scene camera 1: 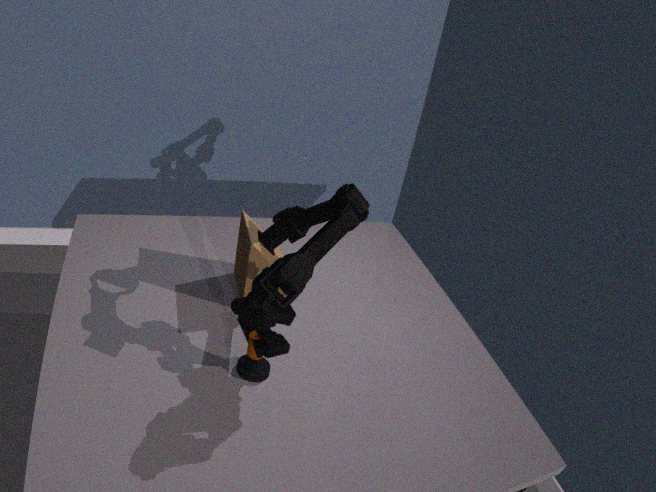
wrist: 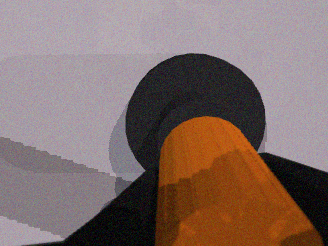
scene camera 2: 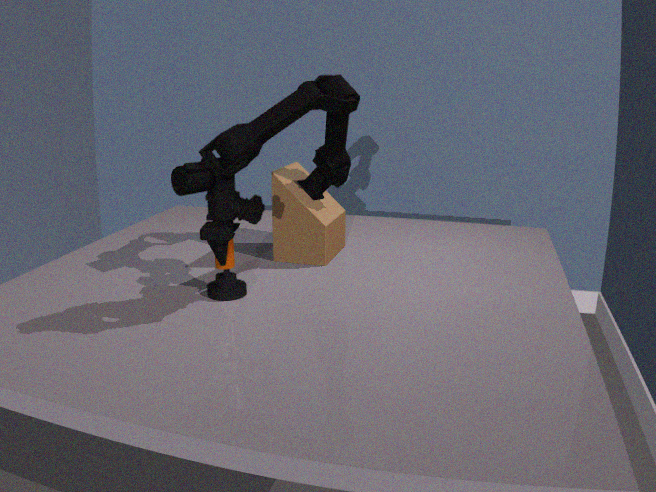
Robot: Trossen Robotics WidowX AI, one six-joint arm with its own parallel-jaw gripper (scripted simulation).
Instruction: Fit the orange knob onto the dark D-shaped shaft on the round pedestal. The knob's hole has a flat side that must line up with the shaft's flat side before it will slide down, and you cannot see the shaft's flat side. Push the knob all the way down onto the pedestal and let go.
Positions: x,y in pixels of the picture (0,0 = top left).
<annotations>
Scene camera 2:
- gripper: 224,262
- dark round pedestal: 226,287
</annotations>
